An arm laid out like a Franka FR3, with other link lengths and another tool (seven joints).
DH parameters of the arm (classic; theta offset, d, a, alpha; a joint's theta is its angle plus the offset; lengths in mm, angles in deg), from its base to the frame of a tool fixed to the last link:
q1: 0 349.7 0 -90
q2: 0 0 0 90
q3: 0 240.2 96.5 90
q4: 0 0 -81.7 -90
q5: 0 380.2 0 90
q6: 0 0 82.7 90
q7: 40.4 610 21.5 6.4
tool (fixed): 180 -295.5 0 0
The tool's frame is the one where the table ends.
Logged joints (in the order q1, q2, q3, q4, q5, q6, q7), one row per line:
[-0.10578, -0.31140, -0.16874, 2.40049, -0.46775, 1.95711, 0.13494]
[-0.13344, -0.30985, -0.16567, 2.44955, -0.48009, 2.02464, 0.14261]
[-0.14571, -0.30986, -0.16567, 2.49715, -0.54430, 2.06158, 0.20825]
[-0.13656, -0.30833, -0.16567, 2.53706, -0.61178, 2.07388, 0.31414]
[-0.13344, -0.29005, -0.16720, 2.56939, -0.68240, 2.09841, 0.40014]
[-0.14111, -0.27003, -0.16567, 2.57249, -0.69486, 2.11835, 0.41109]
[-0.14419, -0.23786, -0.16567, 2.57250, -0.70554, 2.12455, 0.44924]
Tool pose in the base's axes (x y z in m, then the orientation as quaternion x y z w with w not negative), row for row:
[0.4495, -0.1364, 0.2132, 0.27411, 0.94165, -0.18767, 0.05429]
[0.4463, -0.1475, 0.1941, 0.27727, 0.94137, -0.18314, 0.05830]
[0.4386, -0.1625, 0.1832, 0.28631, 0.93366, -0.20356, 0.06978]
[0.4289, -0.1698, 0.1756, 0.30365, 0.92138, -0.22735, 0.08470]
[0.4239, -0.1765, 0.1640, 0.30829, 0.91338, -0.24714, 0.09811]
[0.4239, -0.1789, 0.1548, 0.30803, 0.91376, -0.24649, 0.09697]
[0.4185, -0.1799, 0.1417, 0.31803, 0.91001, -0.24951, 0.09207]
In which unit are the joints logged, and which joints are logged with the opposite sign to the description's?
The joints are logged in radians. Opposite sign: q3, q4.
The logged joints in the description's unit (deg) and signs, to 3 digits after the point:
[-6.061, -17.842, 9.668, -137.538, -26.800, 112.134, 7.731]
[-7.646, -17.753, 9.492, -140.349, -27.507, 116.003, 8.171]
[-8.349, -17.754, 9.492, -143.076, -31.186, 118.120, 11.932]
[-7.824, -17.666, 9.492, -145.363, -35.052, 118.825, 17.999]
[-7.646, -16.619, 9.580, -147.215, -39.099, 120.230, 22.926]
[-8.085, -15.472, 9.492, -147.393, -39.813, 121.373, 23.554]
[-8.261, -13.628, 9.492, -147.393, -40.424, 121.728, 25.740]

